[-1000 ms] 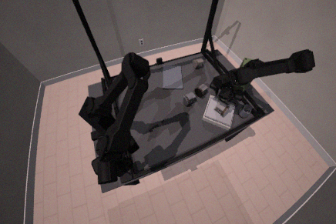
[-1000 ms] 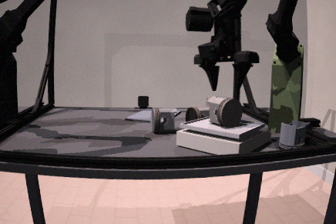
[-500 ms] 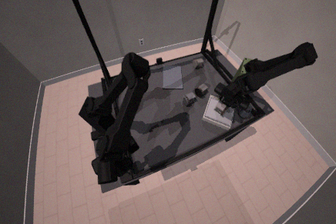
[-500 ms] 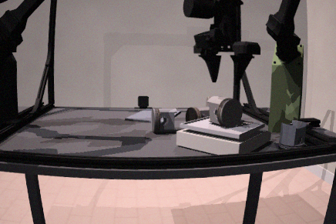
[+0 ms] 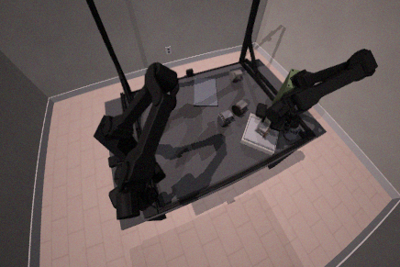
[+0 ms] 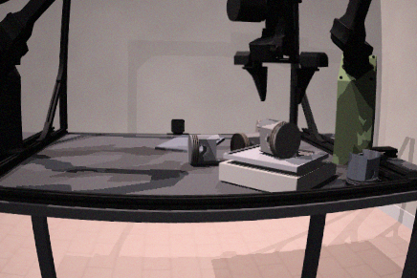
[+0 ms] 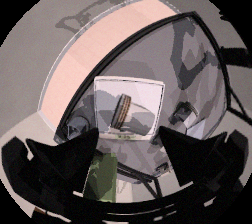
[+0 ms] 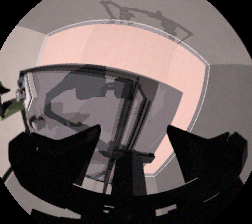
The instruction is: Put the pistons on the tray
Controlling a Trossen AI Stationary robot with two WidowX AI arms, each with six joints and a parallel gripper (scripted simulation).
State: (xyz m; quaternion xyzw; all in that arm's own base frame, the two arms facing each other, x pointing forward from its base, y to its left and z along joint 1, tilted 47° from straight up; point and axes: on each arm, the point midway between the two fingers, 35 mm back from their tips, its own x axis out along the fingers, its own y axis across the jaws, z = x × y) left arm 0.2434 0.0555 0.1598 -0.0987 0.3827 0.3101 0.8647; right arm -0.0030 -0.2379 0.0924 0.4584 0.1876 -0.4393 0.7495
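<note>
Right now my left hand is 15 cm above the white scale pan, 2 cm past it and 1 cm to the right of it. The rest, counted from my left hand: flat grey steel tray (43 cm behind, 20 cm below, 17 cm to the right); then piston (47 cm behind, 16 cm below, 7 cm to the left).
</note>
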